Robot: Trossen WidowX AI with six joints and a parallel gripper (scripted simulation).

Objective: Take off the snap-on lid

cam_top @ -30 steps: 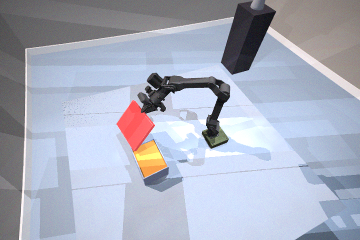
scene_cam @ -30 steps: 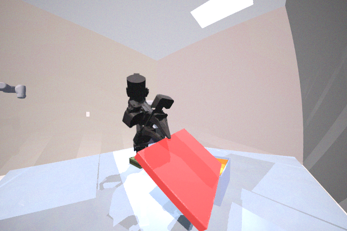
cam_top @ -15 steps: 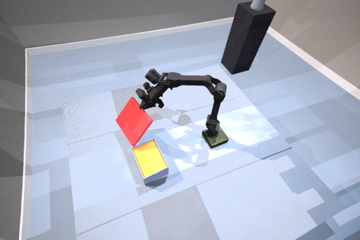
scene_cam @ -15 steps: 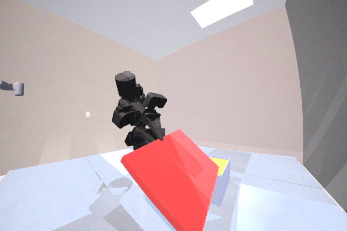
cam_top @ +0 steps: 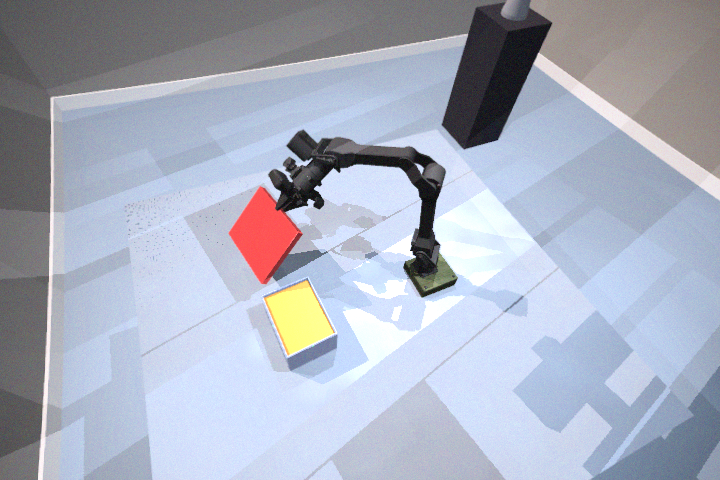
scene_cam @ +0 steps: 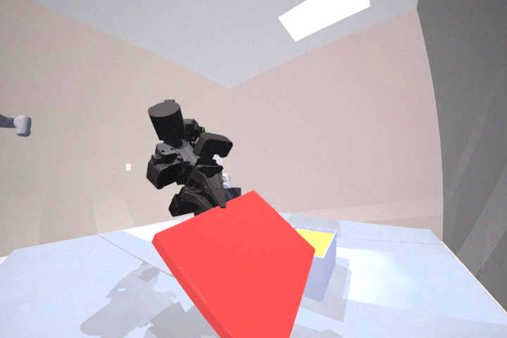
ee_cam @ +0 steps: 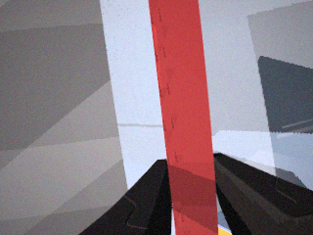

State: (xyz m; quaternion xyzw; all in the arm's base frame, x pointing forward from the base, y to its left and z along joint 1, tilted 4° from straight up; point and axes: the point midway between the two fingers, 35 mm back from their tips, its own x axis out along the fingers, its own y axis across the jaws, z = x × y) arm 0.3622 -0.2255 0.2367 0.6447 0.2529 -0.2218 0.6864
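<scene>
My gripper tip is 6 cm short of the red lid, 5 cm above it and 2 cm to the right of it. The rest, counted from my gripper tip: box: 27 cm to the left, 18 cm below, 4 cm ahead.
</scene>
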